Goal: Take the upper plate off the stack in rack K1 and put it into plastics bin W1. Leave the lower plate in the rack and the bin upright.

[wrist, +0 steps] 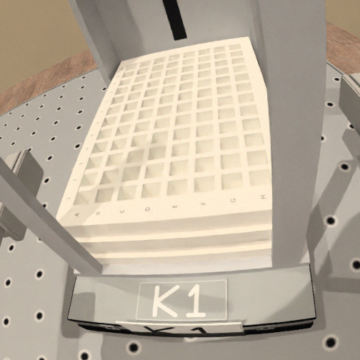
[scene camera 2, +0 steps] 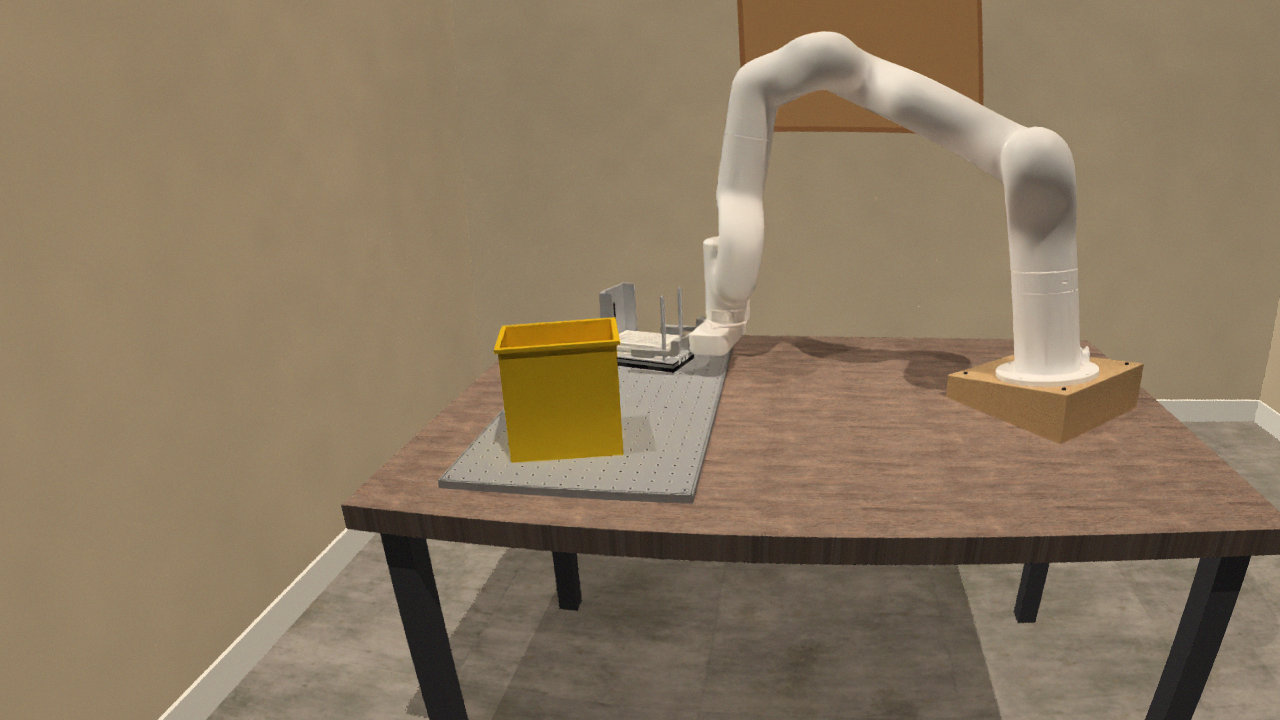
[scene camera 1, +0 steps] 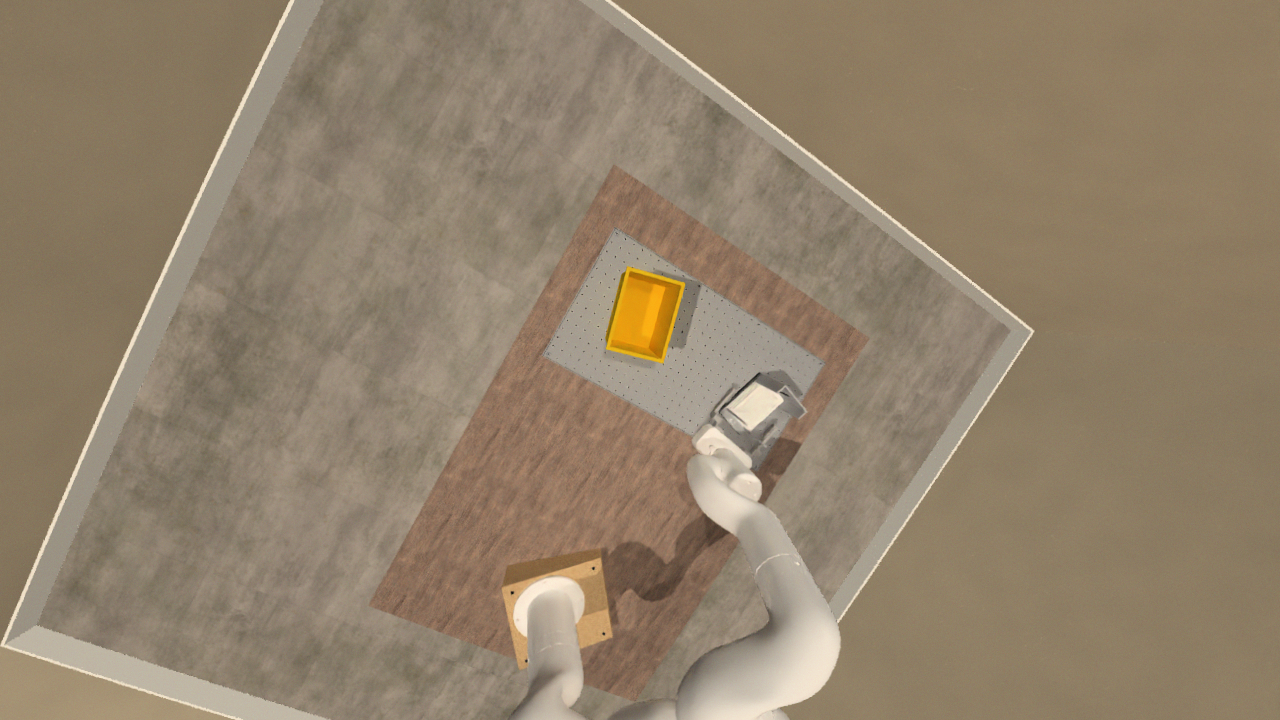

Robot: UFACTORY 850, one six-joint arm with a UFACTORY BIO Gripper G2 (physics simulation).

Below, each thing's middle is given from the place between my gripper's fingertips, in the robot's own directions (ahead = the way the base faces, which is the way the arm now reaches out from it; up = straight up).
I see my gripper 10 mm short of the yellow plastics bin W1 (scene camera 2: 560, 384), 410 mm to the right of it and 50 mm below it.
